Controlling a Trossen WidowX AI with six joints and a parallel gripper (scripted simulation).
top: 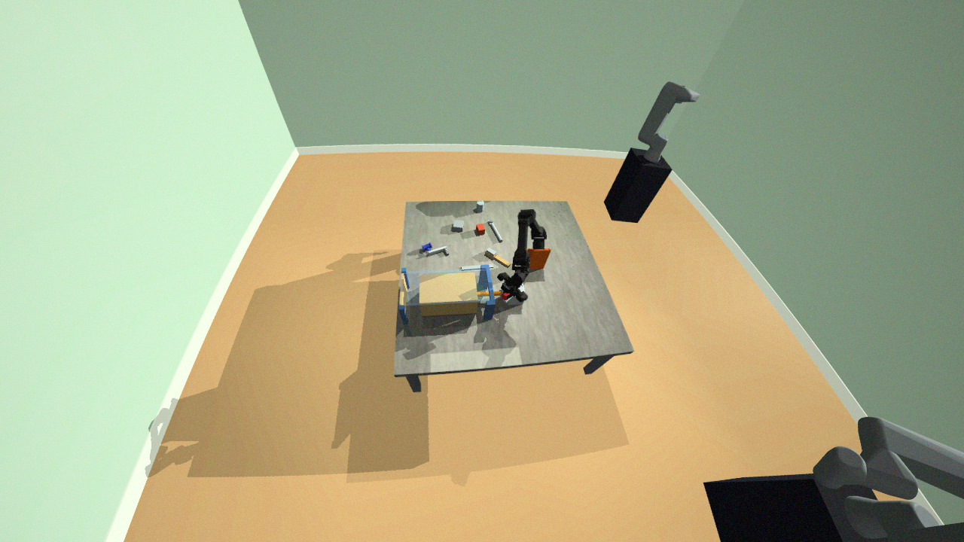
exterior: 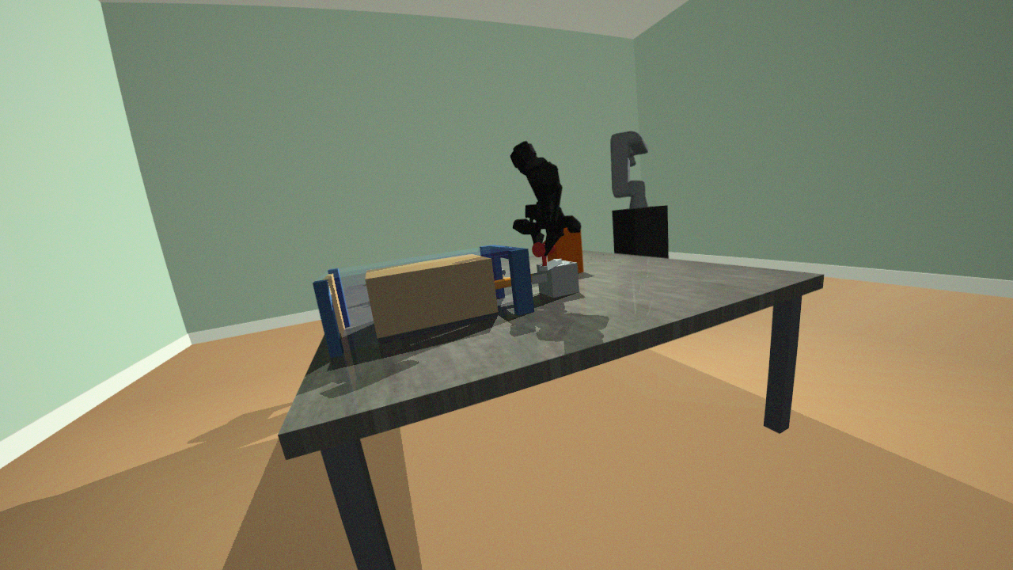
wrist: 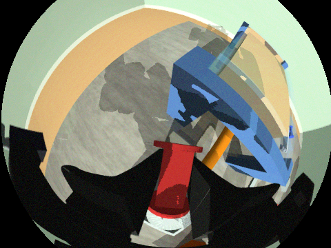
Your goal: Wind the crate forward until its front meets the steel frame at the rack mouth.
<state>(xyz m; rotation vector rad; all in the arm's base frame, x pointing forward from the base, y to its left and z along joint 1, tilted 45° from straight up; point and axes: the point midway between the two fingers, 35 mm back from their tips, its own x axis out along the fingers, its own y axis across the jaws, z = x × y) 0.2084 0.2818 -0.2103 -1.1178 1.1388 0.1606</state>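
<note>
Right now my gripper tip is 90 mm past the grey winch, 100 mm to the left of it and 100 mm above it. Round my gripper tip: tan-handled tool (20 mm ahead, 380 mm to the right, 110 mm below); then red knob (10 mm behind, 10 mm to the right); then grey bar (140 mm ahead, 300 mm to the right, 130 mm below).
</note>
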